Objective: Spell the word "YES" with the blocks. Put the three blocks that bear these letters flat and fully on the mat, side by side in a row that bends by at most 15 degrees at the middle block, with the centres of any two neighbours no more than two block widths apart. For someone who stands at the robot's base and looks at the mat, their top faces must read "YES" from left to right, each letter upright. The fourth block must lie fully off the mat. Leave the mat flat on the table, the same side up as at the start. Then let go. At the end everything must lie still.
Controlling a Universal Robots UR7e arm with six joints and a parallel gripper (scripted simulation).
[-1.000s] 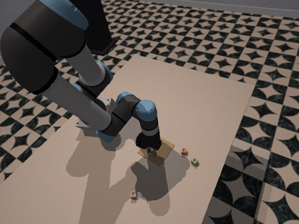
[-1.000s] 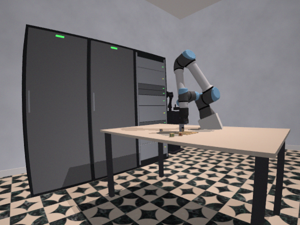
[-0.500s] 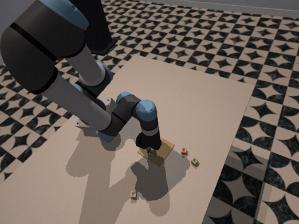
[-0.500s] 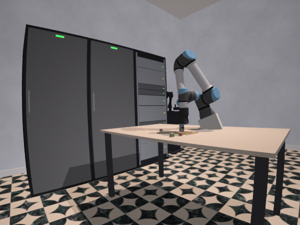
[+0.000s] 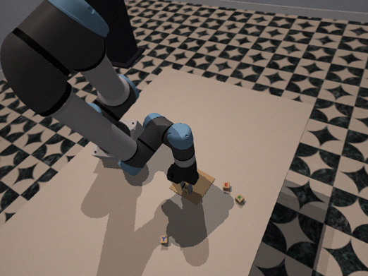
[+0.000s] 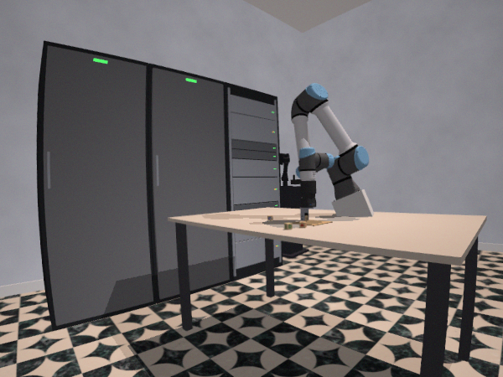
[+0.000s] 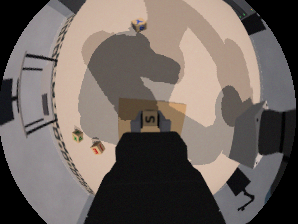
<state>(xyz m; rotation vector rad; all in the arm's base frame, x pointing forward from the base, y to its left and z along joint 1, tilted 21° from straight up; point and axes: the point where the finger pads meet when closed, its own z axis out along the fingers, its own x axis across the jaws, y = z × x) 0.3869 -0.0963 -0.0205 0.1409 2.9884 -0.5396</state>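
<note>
My hand is 1 cm above the S block. From my hand the other things lie so: mat 4 cm to the left, 3 cm below.
</note>
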